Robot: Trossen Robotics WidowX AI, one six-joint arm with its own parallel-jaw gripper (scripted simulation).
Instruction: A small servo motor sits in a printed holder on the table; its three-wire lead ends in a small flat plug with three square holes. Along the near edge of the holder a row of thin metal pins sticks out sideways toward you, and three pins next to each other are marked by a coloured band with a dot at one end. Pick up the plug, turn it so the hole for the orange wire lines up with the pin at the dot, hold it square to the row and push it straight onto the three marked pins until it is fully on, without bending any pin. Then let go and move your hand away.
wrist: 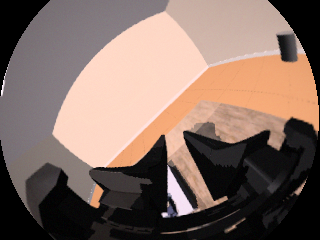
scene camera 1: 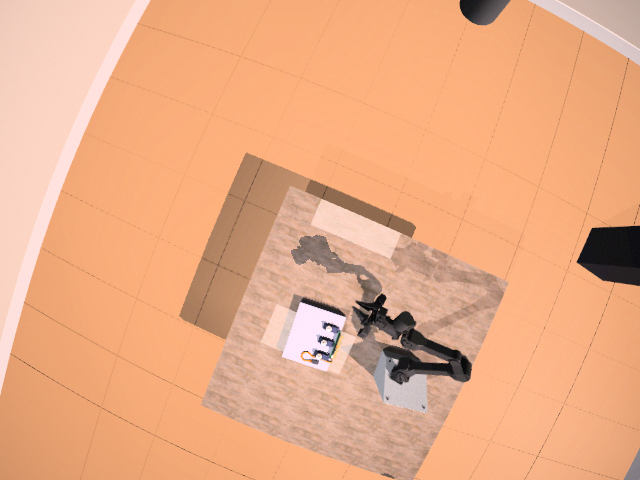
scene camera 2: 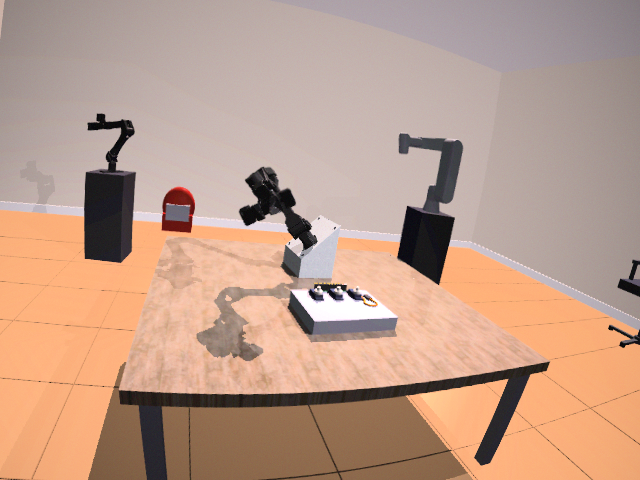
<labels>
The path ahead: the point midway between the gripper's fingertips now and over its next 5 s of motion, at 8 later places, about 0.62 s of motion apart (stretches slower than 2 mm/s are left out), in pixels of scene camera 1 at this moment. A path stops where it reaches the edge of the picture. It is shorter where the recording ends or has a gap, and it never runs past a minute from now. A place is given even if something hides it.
My gripper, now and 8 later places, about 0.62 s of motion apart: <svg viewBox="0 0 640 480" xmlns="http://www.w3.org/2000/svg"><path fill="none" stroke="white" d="M353 303L337 312L315 334L312 357L313 362L313 361L314 366L319 366L327 366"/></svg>
</labels>
